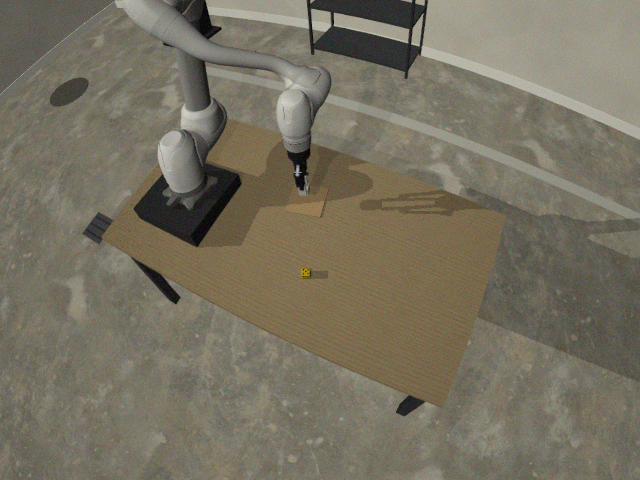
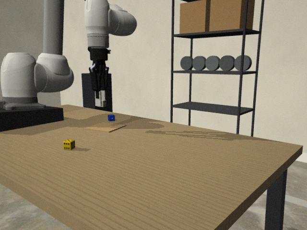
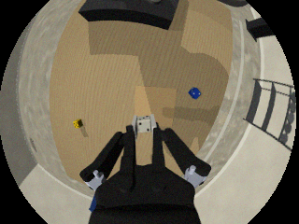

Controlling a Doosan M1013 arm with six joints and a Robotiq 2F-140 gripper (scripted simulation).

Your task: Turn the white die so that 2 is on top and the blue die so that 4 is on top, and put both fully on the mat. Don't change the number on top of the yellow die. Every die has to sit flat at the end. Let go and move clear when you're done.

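The mat lies 140 mm below my hand, 30 mm to the left of it and 20 mm behind it. Round my hand: blue die (140 mm to the left, 130 mm below, 120 mm behind); white die (20 mm below, 10 mm ahead); yellow die (240 mm to the right, 150 mm ahead, 130 mm below).
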